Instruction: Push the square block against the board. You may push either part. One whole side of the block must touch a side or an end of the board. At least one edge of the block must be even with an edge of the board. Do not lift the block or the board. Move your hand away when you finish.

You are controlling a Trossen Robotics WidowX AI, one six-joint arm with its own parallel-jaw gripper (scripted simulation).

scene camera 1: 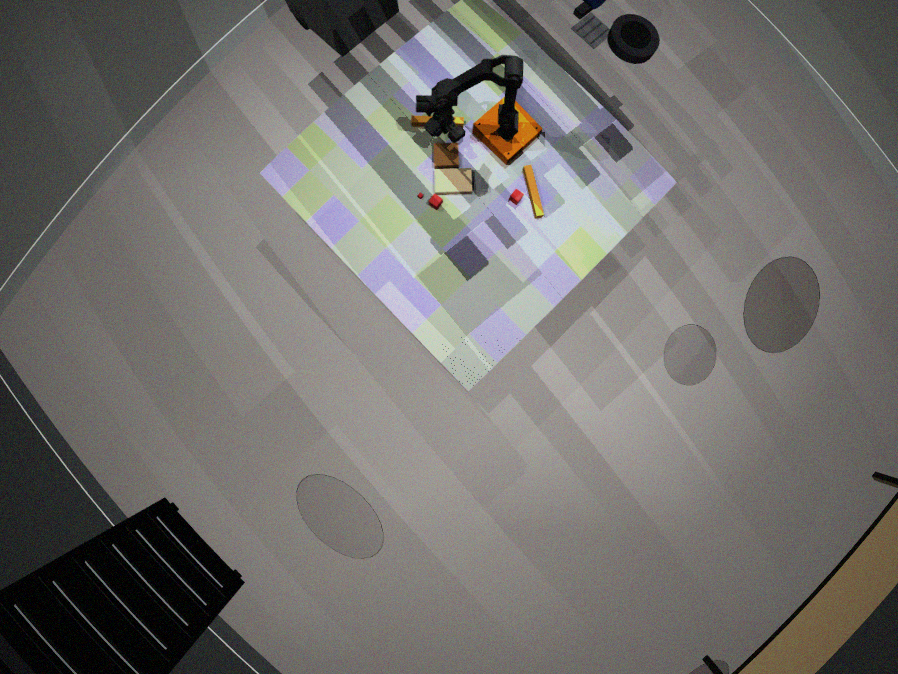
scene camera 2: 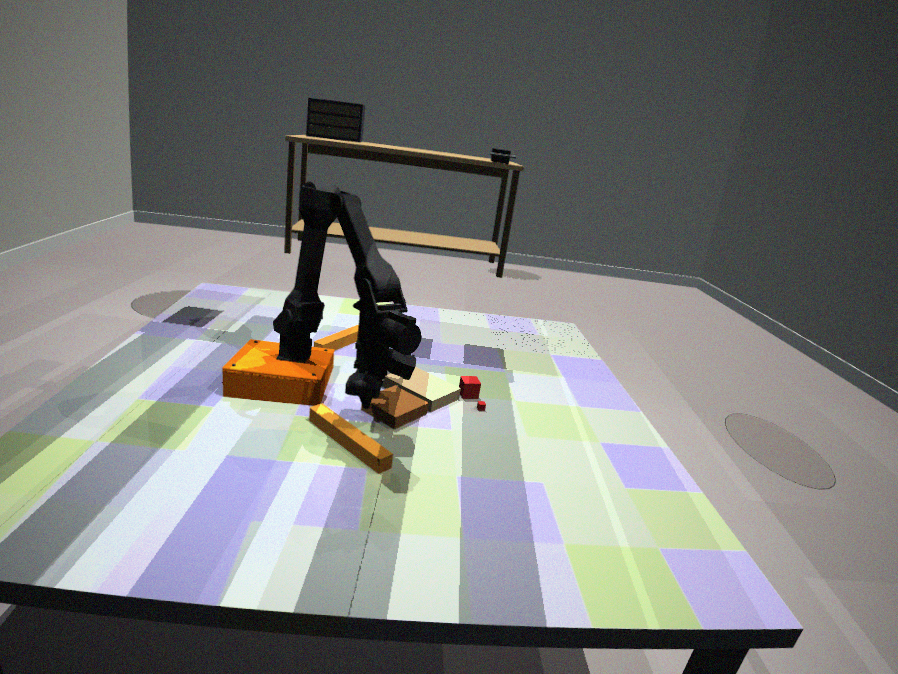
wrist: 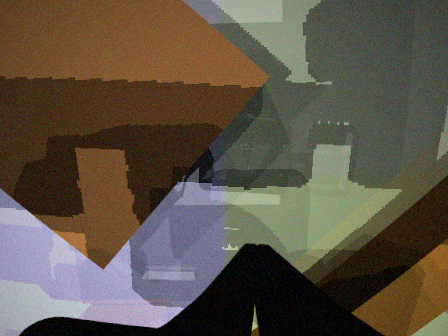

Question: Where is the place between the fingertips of the gripper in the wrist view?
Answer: At 255,255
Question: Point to a pale flat board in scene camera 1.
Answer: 459,180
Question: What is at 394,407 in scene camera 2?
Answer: A brown square block.
